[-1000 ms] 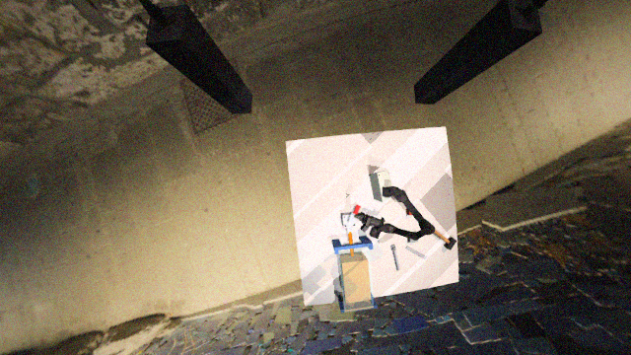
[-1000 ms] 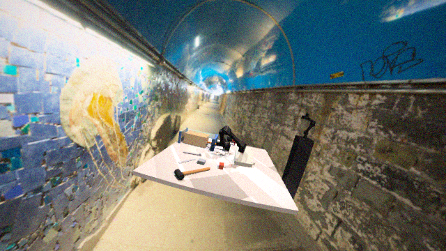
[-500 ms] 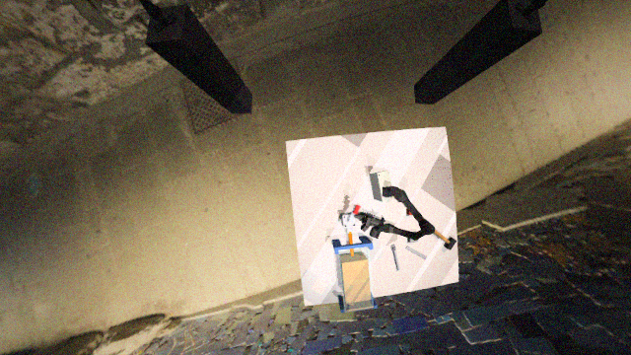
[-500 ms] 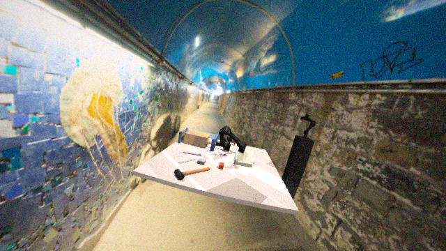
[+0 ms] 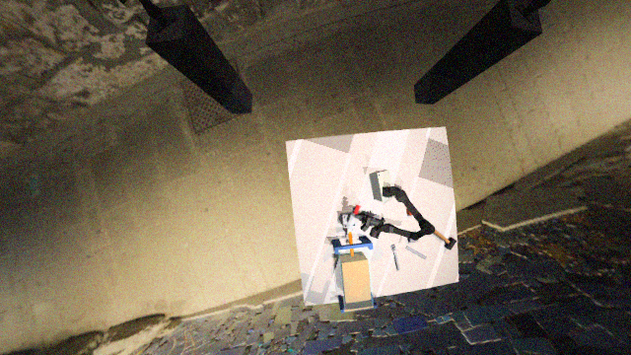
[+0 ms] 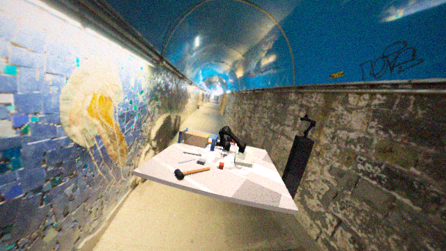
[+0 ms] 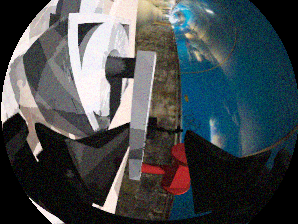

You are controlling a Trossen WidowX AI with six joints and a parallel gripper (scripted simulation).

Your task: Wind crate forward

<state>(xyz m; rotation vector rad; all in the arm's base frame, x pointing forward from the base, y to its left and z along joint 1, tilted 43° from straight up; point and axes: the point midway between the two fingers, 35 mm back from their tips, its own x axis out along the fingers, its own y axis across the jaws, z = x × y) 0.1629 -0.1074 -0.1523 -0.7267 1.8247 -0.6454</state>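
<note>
Right now the winch handle is 10 mm behind my gripper tip, 10 mm to the left of it and 10 mm below it. The rest, counted from my gripper tip: hand winch 40 mm ahead, 20 mm to the right, 100 mm below; blue steel frame 210 mm ahead, 10 mm to the left, 30 mm below; dark red knob 50 mm behind, 20 mm to the left, 20 mm above.
</note>
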